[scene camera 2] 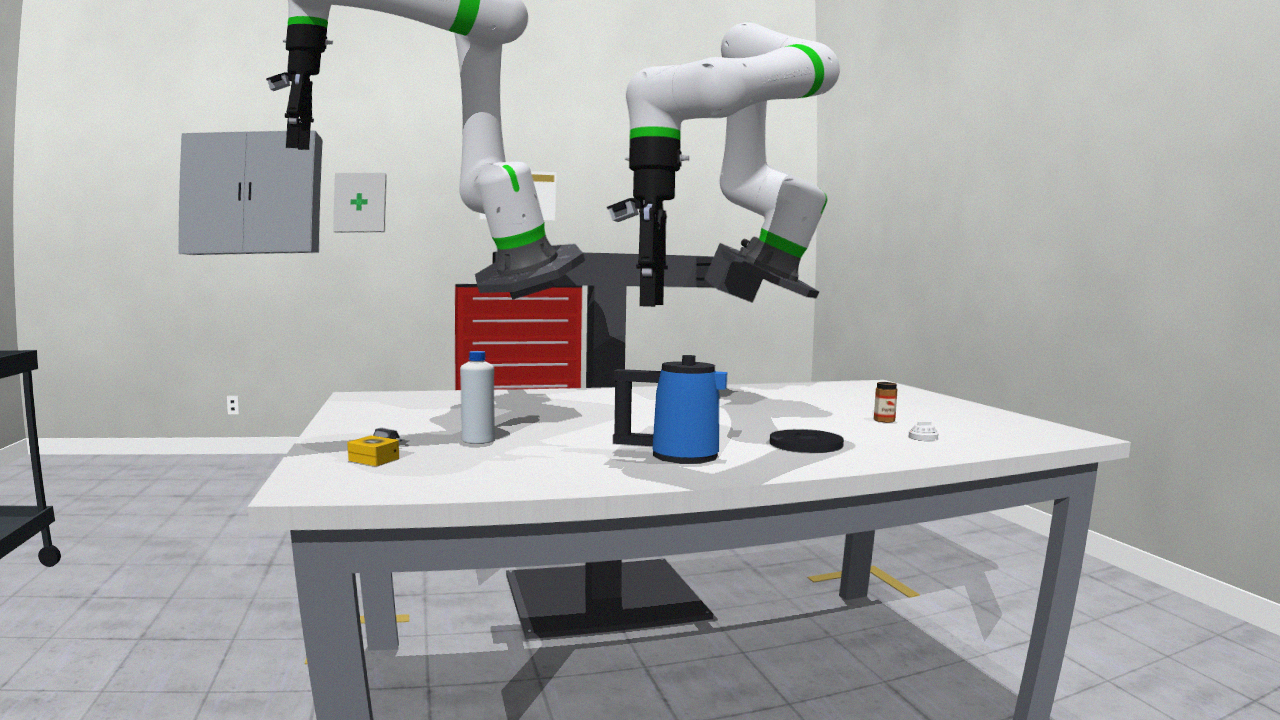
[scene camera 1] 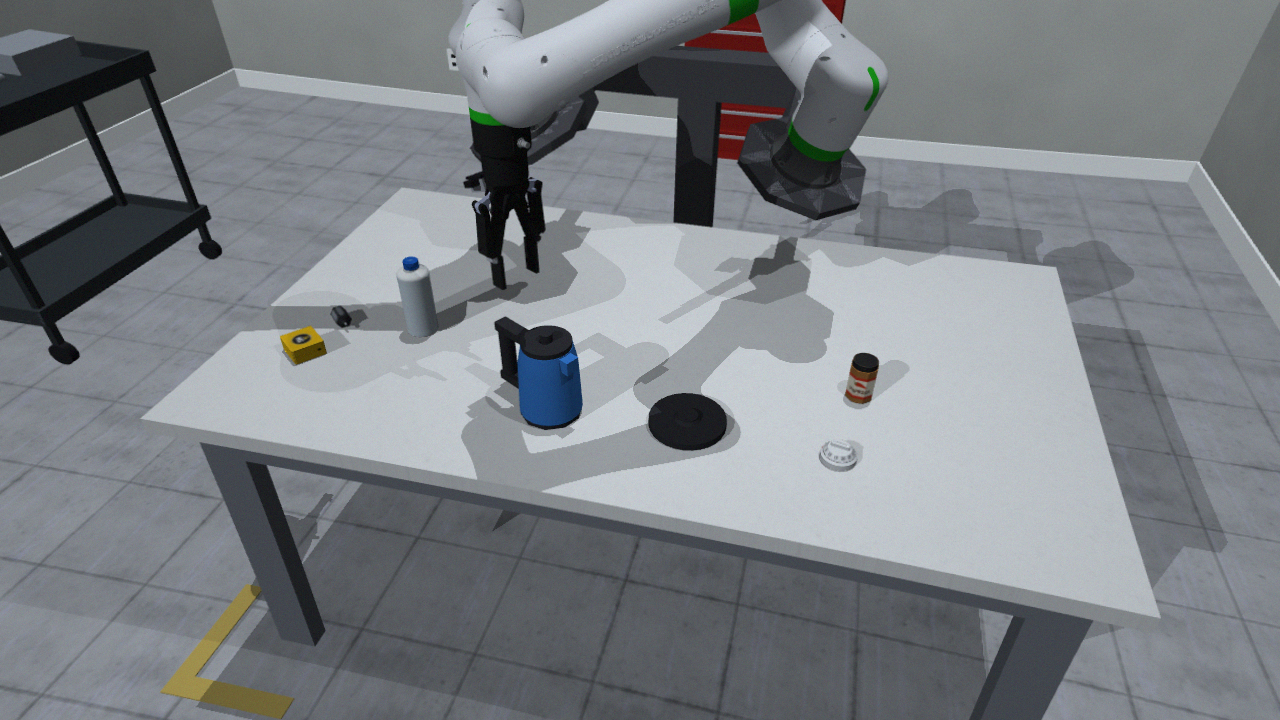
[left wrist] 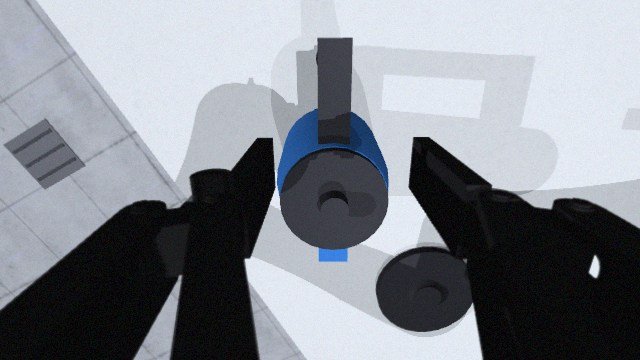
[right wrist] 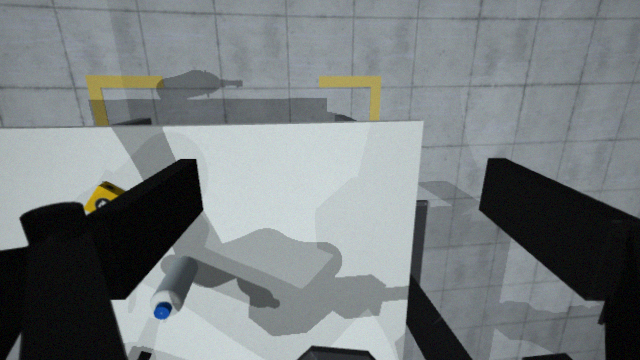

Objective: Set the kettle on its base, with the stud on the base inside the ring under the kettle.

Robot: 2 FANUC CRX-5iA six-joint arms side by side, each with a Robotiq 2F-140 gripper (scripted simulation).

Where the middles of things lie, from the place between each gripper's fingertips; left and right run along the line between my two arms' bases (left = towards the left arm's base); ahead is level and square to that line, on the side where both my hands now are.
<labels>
Right now my left hand (scene camera 1: 516, 278) is 210 mm above the blue kettle (scene camera 2: 686, 425), 30 mm to the right of it and 20 mm short of it. The rest, counted from my left hand: round black base (scene camera 1: 685, 421) (330 mm to the left, 290 mm below, 10 mm behind).
My right hand (scene camera 2: 297, 148) is 41 cm short of the blue kettle, 77 cm to the right of it and 53 cm above it. From my right hand the other things lie so: round black base 38 cm ahead, 107 cm to the left, 61 cm below.
</labels>
